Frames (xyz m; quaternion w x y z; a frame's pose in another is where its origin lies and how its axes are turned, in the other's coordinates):
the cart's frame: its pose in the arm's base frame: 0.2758 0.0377 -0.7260 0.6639 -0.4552 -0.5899 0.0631
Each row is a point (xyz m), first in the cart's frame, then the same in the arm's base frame.
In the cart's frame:
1: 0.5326 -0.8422 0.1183
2: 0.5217 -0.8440 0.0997
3: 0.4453 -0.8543 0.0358
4: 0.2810 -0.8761 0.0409
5: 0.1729 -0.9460 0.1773
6: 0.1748 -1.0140 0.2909
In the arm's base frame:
1: -0.0478 -0.0554 0.2193
2: -0.0362 -0.0730 0.2147
3: -0.0097 -0.1603 0.1733
4: -0.0725 -0.2722 0.0682
5: -0.2509 -0.3074 0.0222
6: -0.3767 -0.2853 0.0572

